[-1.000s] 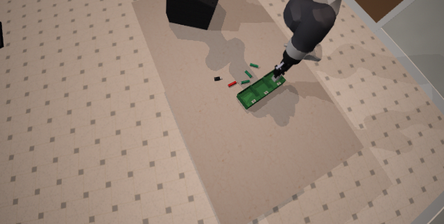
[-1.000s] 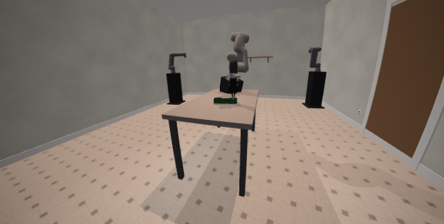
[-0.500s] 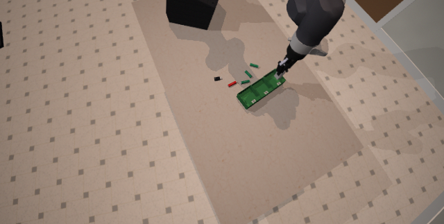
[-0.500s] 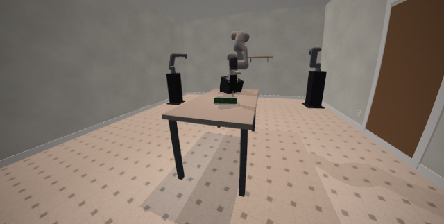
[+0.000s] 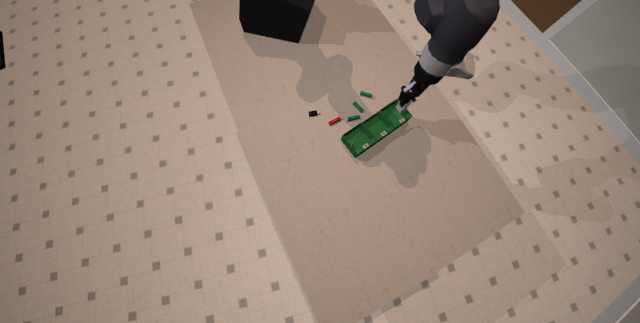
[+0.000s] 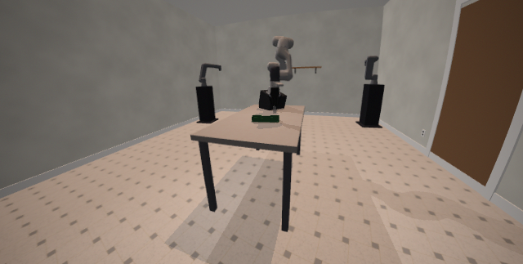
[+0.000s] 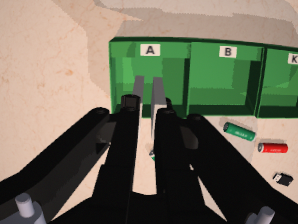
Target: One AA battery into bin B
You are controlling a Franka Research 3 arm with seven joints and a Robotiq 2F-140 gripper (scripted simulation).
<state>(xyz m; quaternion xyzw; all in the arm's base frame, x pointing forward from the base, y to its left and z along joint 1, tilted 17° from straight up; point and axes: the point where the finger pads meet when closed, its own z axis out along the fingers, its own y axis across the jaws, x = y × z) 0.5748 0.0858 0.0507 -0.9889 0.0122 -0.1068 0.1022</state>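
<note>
Now: hand 100 mm past the green AA battery, 90 mm to the left of it and 100 mm above it. The rest, counted from my hand: black part 160 mm behind, 240 mm to the right, 110 mm below; then red cell 100 mm behind, 200 mm to the right, 100 mm below; then green bin 10 mm ahead, 90 mm to the right, 90 mm below.
</note>
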